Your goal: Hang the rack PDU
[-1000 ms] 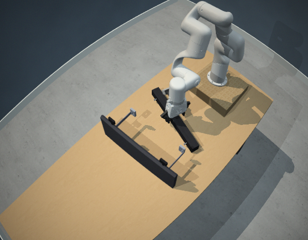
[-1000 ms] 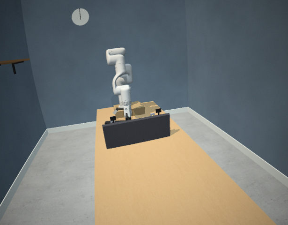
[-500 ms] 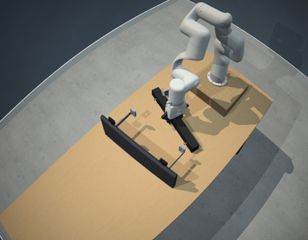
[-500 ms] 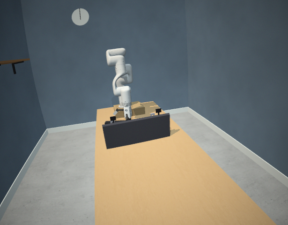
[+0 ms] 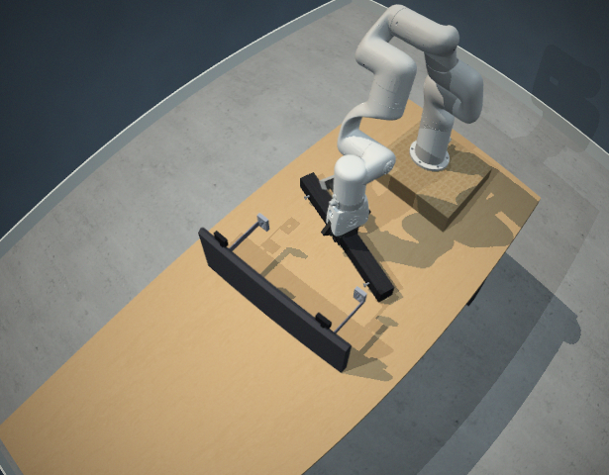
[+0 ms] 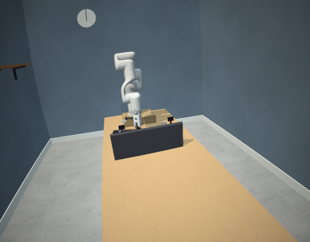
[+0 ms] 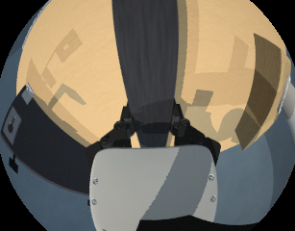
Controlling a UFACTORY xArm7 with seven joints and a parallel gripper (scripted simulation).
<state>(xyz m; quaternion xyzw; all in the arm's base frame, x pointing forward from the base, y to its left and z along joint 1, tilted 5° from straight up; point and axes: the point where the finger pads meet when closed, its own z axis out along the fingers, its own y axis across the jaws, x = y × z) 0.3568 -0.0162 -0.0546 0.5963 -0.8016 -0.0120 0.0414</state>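
Right now the rack PDU is 2 cm ahead of my hand and 1 cm below it. From my hand the other things lie so: dark upright panel (28 cm ahead, 5 cm above, 3 cm to the left).
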